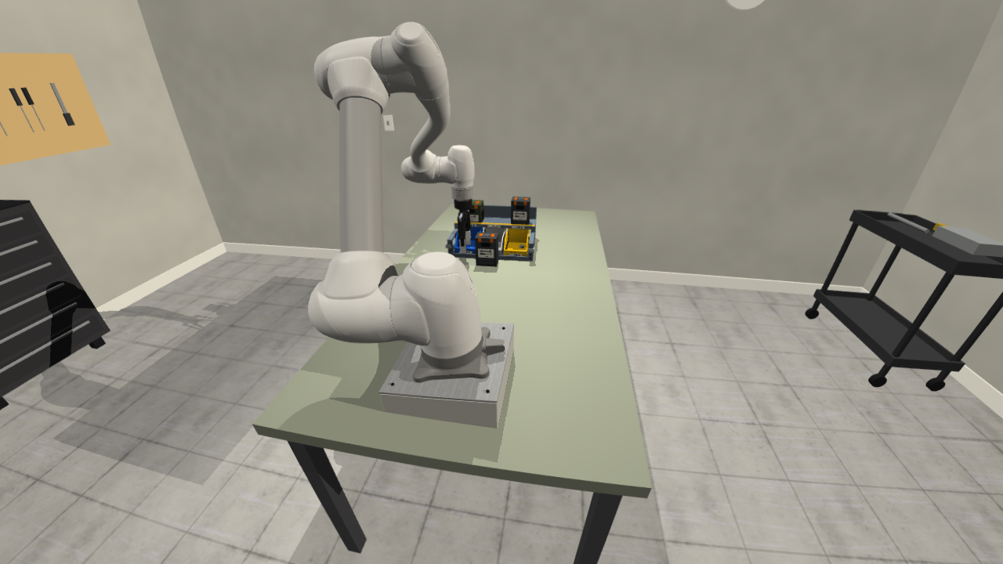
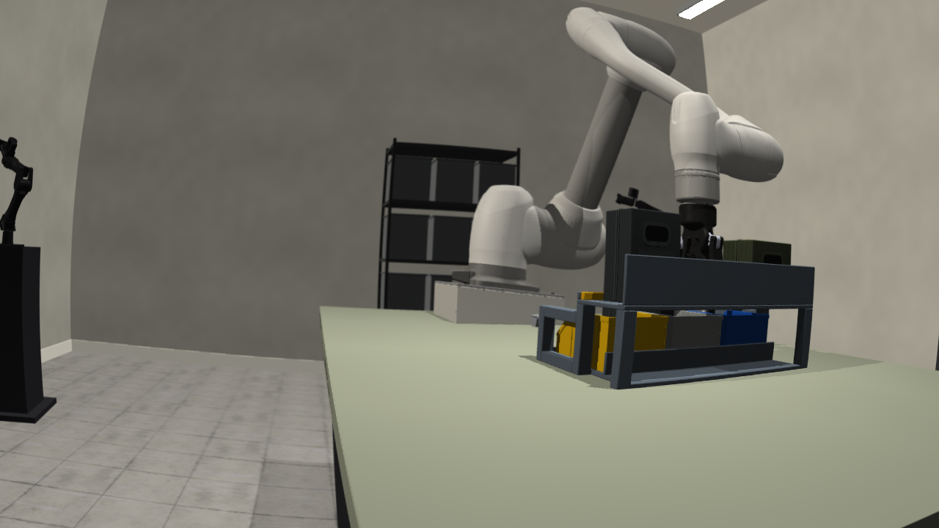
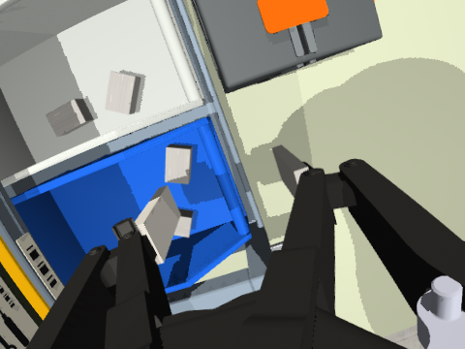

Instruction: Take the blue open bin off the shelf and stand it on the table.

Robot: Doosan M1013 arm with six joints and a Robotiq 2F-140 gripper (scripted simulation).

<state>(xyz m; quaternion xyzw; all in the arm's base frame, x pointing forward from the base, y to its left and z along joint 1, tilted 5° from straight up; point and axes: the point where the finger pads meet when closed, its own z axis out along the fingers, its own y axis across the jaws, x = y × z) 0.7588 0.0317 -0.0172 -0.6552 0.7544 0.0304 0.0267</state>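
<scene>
My hand is 80 mm short of the blue open bin, 20 mm above it and 10 mm to the left of it. Round my hand: yellow bin (230 mm to the right, 50 mm ahead, 20 mm below); then grey bin (120 mm to the right, 60 mm ahead, 20 mm below).
</scene>
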